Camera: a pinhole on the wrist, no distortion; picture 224 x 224 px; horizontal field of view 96.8 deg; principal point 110.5 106.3 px. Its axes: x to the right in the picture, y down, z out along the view. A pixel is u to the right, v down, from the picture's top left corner.
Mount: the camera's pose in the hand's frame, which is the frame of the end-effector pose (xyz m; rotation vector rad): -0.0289 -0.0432 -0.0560 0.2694 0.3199 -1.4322
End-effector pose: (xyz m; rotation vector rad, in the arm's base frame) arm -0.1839 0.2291 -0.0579 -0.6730 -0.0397 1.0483
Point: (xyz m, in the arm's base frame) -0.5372 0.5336 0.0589
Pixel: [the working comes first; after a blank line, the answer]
In the camera's frame: -0.4783 0.0984 0.2610

outside the picture
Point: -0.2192 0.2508 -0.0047
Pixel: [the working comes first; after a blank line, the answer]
In the camera's frame: -0.0896 0.0181 0.0949

16.6 125.3
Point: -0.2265 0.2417 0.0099
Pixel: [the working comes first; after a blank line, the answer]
In the camera's frame: -0.0903 0.0023 0.1048

24.8 108.5
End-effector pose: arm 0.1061 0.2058 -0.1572 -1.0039 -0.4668 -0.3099
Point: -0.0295 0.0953 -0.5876
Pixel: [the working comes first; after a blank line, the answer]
In the camera's frame: -0.1791 -0.2697 -0.2929

behind the camera
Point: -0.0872 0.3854 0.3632
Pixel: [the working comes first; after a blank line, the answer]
In the camera's frame: 0.1386 0.0753 0.5854

134.0 119.1
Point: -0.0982 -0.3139 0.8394
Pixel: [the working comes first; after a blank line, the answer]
In the camera's frame: 0.9625 0.2501 0.5040

outside the picture
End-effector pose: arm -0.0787 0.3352 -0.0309 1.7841 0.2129 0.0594
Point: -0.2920 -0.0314 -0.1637
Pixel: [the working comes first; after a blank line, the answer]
In the camera's frame: -0.1460 -0.2413 0.3756

71.8 42.4
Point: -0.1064 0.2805 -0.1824
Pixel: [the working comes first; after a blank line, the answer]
In the camera's frame: 0.0370 -0.0095 0.1638

133.0 100.5
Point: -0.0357 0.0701 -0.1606
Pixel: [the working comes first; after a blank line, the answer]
In the camera's frame: -0.1046 0.0278 0.3320

79.2 114.6
